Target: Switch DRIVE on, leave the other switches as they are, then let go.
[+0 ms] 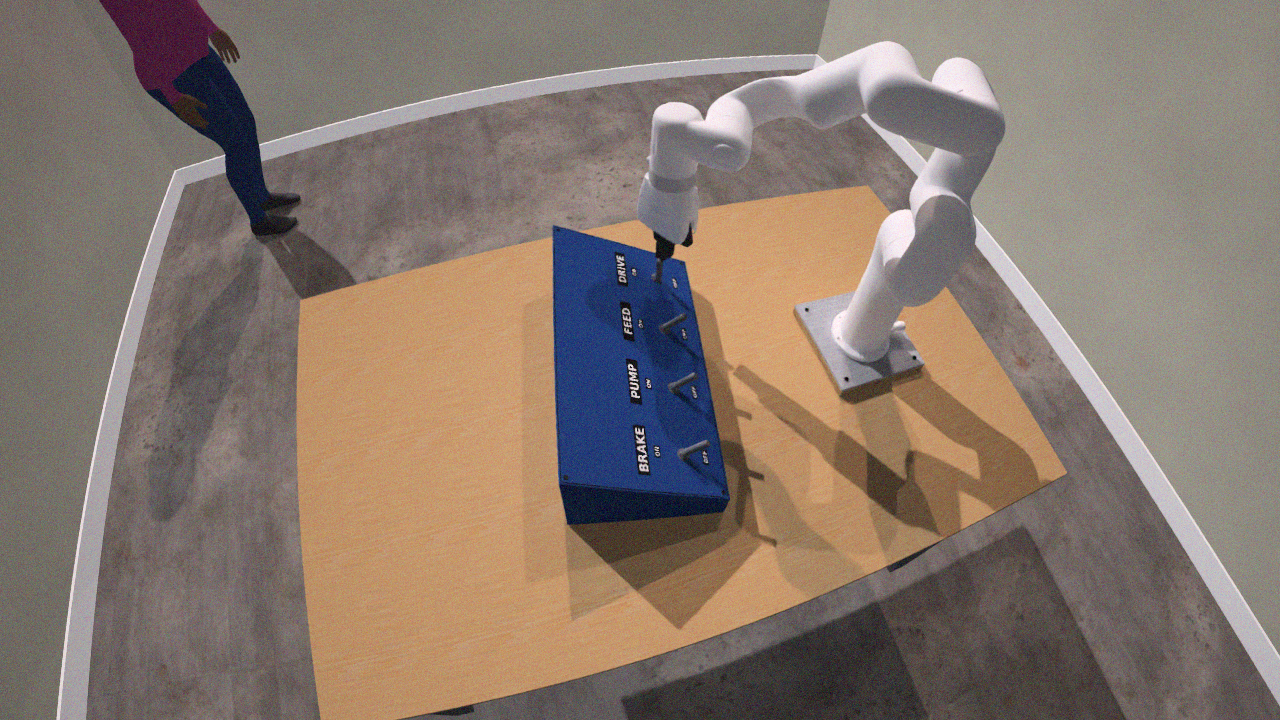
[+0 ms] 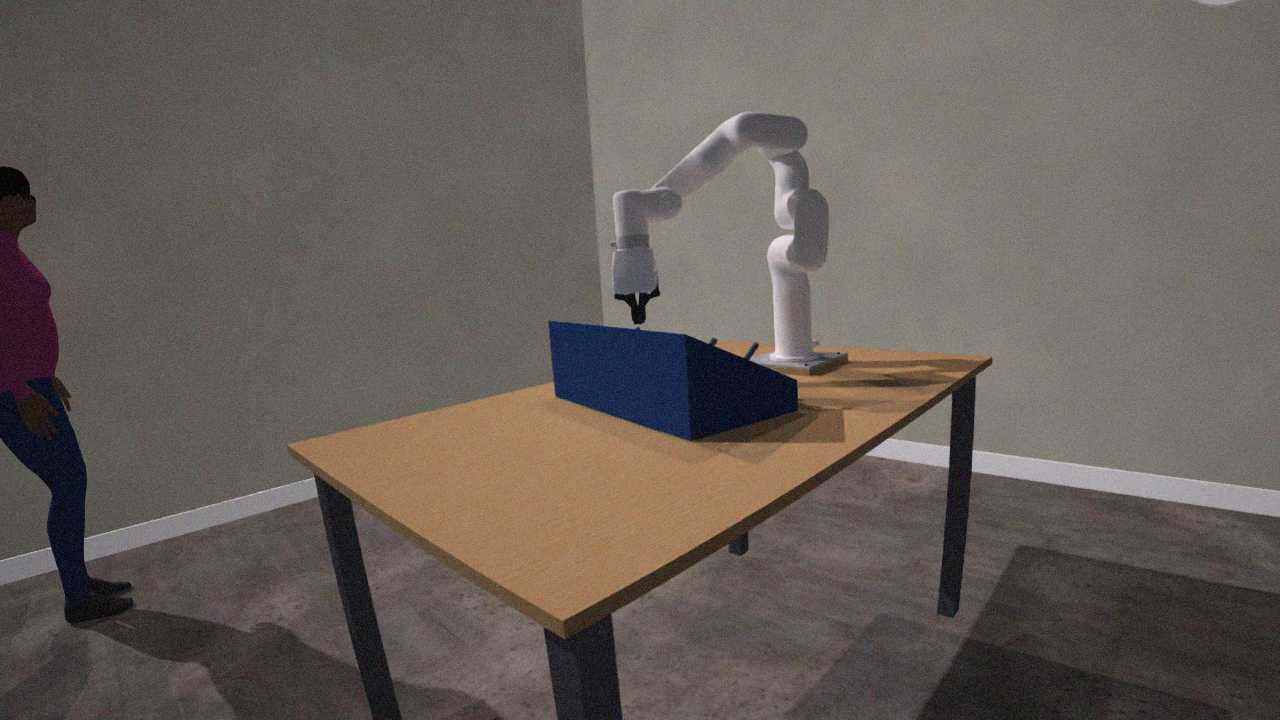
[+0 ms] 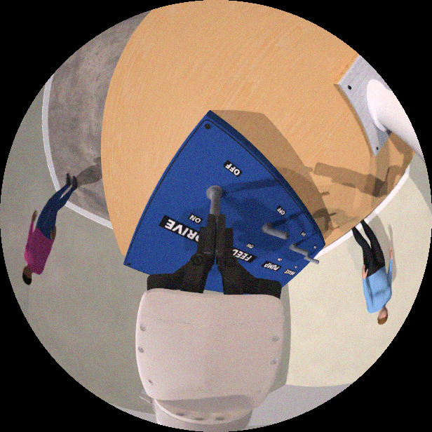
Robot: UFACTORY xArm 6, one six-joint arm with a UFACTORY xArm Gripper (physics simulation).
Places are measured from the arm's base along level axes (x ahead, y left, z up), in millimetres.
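Pixels of known places: gripper, fingertip midpoint: point(image 1: 664, 255) point(image 2: 639, 323); arm's base at its link origin: point(image 1: 860, 336) point(image 2: 794, 357).
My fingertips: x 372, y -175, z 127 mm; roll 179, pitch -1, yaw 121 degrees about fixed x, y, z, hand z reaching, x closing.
Ahead of a thing's pixels: the offset from my fingertips to its top centre. Level surfaces: height alone.
A blue sloped panel point(image 1: 590, 376) point(image 2: 617, 367) point(image 3: 170, 195) carries four labelled levers. The DRIVE lever {dx +8, dy +1, dz -8 mm} point(image 1: 657, 272) point(image 3: 215, 203) stands roughly upright from its pivot, between its ON and OFF labels; its upper end is partly hidden by the fingers. The FEED lever {dx +14, dy +121, dz -19 mm} point(image 1: 673, 323) point(image 3: 276, 231), PUMP lever {dx +34, dy +240, dz -19 mm} point(image 1: 682, 383) and BRAKE lever {dx +54, dy +358, dz -19 mm} point(image 1: 693, 449) lean to OFF. My gripper point(image 1: 662, 254) point(image 2: 638, 319) point(image 3: 216, 222) is shut with nothing between its fingers. Its fingertips are at the upper end of the DRIVE lever and appear to touch it.
The panel stands on the wooden table {dz -148 mm} point(image 1: 402, 447) point(image 2: 501, 483) point(image 3: 225, 60). The arm's metal base plate point(image 1: 814, 328) point(image 3: 356, 100) is on the OFF side of the panel. A person in magenta point(image 1: 170, 44) point(image 2: 26, 304) point(image 3: 41, 247) and one in light blue point(image 3: 377, 282) stand away from the table.
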